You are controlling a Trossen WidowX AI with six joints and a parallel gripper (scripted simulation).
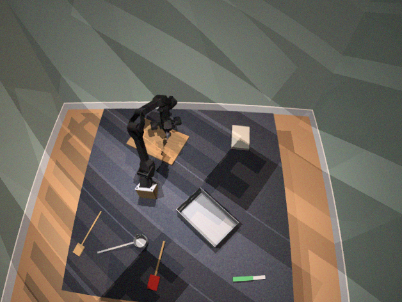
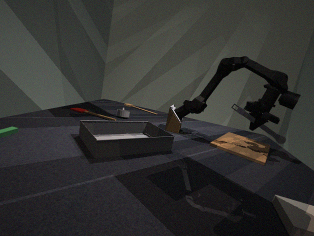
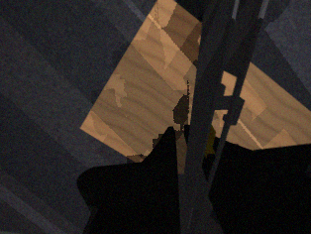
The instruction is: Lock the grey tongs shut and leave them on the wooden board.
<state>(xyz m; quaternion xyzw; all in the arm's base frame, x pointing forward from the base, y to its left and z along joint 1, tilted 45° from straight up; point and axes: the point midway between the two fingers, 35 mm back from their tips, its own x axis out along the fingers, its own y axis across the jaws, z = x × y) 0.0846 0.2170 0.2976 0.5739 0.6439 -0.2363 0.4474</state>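
The wooden board is 80 mm behind my gripper tip, 10 mm to the left of it and 100 mm below it. From my gripper tip the other things lie so: beige block (480 mm ahead, 60 mm to the left, 100 mm below); then red spatula (20 mm ahead, 820 mm to the right, 100 mm below); then roasting tin (280 mm ahead, 500 mm to the right, 80 mm below).
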